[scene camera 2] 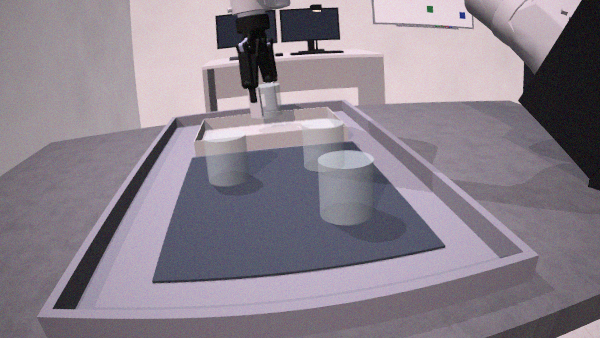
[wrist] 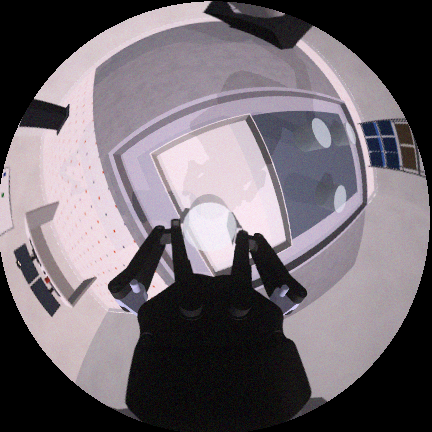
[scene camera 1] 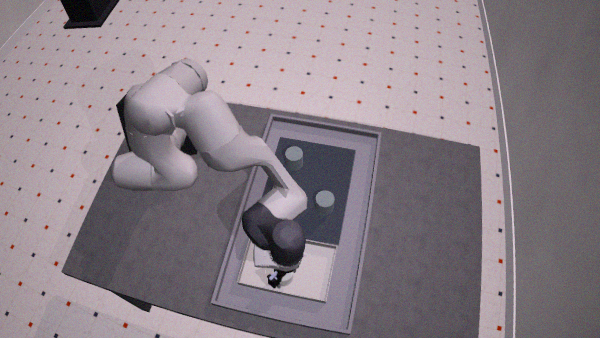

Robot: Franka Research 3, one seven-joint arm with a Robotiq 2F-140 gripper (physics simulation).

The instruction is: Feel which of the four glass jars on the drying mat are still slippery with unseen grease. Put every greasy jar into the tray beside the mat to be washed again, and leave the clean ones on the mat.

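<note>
My gripper is shut on a clear glass jar, held upright above the cream tray, toward its far side in scene camera 2. Three other glass jars stand upright on the dark blue mat: a front jar, a left jar and a right rear jar, hidden by the arm in scene camera 1. Grease cannot be seen.
A low lavender rim surrounds the mat and tray on the grey table. The tray adjoins the mat's far end in scene camera 2. My white arm reaches across the mat's edge. A desk with monitors stands beyond the table.
</note>
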